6 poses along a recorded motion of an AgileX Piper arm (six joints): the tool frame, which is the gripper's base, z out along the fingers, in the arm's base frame.
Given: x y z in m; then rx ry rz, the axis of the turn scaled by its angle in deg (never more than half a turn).
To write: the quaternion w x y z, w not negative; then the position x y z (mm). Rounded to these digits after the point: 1 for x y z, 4 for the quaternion.
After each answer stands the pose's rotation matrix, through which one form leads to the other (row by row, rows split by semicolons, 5 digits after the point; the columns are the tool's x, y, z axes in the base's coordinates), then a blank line. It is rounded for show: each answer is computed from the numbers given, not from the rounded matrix.
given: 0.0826 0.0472 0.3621 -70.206 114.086 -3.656
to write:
0.3907 -0.4823 0.7837 -0.0251 82.6 47.2 362.1
-0.22959 -0.73626 0.63656; -0.77551 0.53358 0.33745; -0.58811 -0.41618 -0.69348

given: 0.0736 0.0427 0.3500 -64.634 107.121 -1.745
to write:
0.4608 -0.4585 0.7598 -0.0124 73.6 42.7 350.0
-0.15496 -0.68528 0.71160; -0.70809 0.57933 0.40371; -0.68891 -0.44133 -0.57501

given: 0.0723 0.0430 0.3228 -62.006 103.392 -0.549
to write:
0.4958 -0.4467 0.7448 -0.0040 72.3 43.0 322.8
-0.10944 -0.66141 0.74199; -0.66925 0.60096 0.43698; -0.73493 -0.44876 -0.50842

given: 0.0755 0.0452 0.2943 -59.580 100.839 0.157
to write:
0.5216 -0.4340 0.7346 0.0011 75.5 45.2 294.3
-0.07919 -0.63883 0.76526; -0.63644 0.62326 0.45442; -0.76725 -0.45106 -0.45593

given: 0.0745 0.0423 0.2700 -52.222 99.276 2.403
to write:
0.5578 -0.3863 0.7344 0.0178 74.5 42.3 270.0
-0.07934 -0.58726 0.80550; -0.54760 0.70088 0.45705; -0.83297 -0.40483 -0.37719

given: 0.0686 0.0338 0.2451 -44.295 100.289 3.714
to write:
0.5757 -0.3302 0.7475 0.0277 68.6 33.8 245.1
-0.11906 -0.52546 0.84245; -0.46171 0.78046 0.42155; -0.87900 -0.33877 -0.33554

